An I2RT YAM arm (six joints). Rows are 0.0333 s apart.
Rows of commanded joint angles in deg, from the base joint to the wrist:
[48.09 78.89 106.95 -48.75 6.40 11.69]
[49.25 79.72 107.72 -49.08 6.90 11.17]
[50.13 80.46 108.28 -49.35 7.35 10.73]
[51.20 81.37 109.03 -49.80 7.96 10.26]
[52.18 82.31 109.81 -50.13 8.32 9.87]
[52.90 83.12 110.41 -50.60 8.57 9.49]
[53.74 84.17 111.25 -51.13 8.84 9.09]
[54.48 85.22 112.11 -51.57 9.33 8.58]
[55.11 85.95 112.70 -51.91 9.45 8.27]
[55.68 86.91 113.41 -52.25 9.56 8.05]
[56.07 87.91 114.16 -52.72 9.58 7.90]
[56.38 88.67 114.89 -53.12 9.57 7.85]
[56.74 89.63 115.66 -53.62 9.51 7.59]
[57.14 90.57 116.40 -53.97 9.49 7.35]
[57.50 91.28 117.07 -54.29 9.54 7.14]
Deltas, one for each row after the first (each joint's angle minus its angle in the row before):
[1.16 0.83 0.77 -0.33 0.50 -0.52]
[0.88 0.74 0.56 -0.27 0.45 -0.44]
[1.07 0.91 0.75 -0.45 0.61 -0.47]
[0.98 0.94 0.78 -0.33 0.36 -0.39]
[0.72 0.81 0.60 -0.47 0.25 -0.38]
[0.84 1.05 0.84 -0.53 0.27 -0.40]
[0.74 1.05 0.86 -0.44 0.49 -0.51]
[0.63 0.73 0.59 -0.34 0.12 -0.31]
[0.57 0.96 0.71 -0.34 0.11 -0.22]
[0.39 1.00 0.75 -0.47 0.02 -0.15]
[0.31 0.76 0.73 -0.40 -0.01 -0.05]
[0.36 0.96 0.77 -0.50 -0.06 -0.26]
[0.40 0.94 0.74 -0.35 -0.02 -0.24]
[0.36 0.71 0.67 -0.32 0.05 -0.21]

